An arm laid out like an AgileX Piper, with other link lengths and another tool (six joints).
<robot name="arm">
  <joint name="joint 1" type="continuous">
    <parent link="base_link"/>
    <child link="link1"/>
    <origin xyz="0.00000 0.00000 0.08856" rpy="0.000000 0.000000 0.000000"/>
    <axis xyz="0 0 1"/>
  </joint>
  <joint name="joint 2" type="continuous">
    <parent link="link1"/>
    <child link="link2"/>
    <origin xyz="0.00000 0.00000 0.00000" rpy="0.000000 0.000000 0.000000"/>
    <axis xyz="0 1 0"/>
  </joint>
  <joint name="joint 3" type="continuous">
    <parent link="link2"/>
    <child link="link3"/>
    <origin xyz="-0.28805 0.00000 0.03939" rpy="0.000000 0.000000 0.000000"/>
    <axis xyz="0 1 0"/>
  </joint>
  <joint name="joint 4" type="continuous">
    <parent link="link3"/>
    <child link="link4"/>
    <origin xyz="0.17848 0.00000 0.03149" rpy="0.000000 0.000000 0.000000"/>
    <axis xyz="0.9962 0 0.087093"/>
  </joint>
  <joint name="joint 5" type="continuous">
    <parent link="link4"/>
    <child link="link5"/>
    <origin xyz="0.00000 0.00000 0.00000" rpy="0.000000 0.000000 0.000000"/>
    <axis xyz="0 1 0"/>
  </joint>
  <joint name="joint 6" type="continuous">
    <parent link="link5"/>
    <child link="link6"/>
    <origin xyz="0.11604 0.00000 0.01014" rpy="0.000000 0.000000 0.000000"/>
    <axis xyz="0.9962 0 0.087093"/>
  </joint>
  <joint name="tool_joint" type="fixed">
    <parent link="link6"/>
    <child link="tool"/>
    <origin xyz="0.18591 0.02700 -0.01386" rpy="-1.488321 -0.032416 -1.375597"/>
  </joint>
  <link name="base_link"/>
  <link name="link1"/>
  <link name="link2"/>
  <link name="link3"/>
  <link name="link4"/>
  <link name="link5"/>
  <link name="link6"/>
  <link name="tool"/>
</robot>
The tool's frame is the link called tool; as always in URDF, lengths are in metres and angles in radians. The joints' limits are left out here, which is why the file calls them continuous.
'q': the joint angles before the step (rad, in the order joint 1, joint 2, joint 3, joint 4, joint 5, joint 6). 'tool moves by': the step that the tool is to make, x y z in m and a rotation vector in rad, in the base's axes. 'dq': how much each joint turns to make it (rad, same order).
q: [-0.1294 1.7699 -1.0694 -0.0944 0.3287 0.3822]
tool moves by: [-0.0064 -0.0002 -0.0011 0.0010 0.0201 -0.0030]
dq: [-0.0005 -0.0074 -0.0016 -0.0004 0.0292 0.0005]
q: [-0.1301 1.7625 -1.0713 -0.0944 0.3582 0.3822]
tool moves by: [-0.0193 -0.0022 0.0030 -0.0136 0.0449 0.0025]
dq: [0.0000 -0.0397 -0.0001 -0.0176 0.0830 0.0001]
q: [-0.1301 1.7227 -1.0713 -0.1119 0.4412 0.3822]
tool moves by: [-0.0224 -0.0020 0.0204 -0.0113 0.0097 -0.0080]
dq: [-0.0019 -0.0953 0.0030 -0.0075 0.1011 -0.0004]
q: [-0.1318 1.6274 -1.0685 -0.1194 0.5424 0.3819]
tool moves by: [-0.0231 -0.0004 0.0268 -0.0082 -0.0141 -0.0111]
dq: [-0.0008 -0.1174 -0.0001 -0.0010 0.1031 -0.0007]
